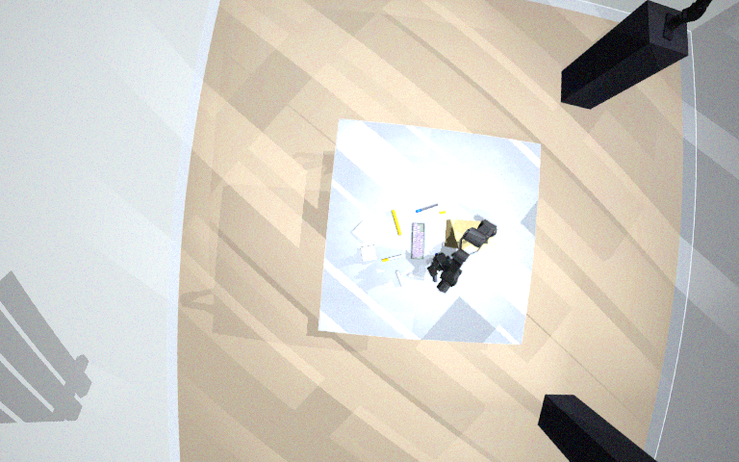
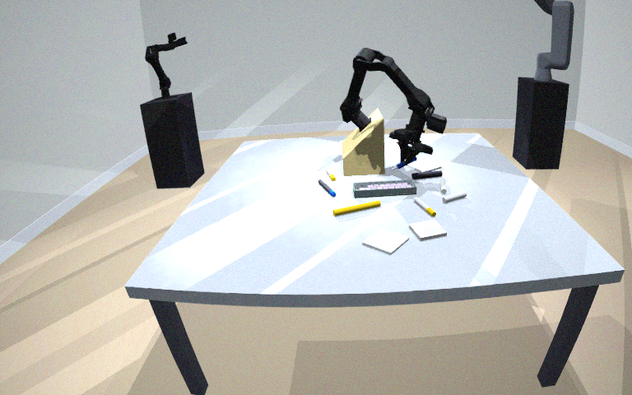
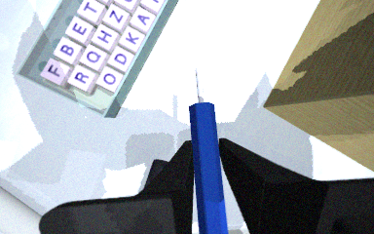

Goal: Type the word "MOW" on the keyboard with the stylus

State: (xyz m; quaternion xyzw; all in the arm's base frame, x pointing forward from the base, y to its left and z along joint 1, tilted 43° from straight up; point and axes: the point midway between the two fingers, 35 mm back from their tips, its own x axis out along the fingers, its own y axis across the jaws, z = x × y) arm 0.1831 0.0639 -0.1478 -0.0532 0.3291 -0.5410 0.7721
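Now: gripper tip 10 mm short of the blue stylus and 10 mm to the left of it. Round my gripper tip: yellow marker 260 mm ahead, 170 mm to the right, 50 mm below; then dark grey pen 90 mm to the left, 40 mm below; then blue-tipped pen 120 mm ahead, 270 mm to the right, 50 mm below.
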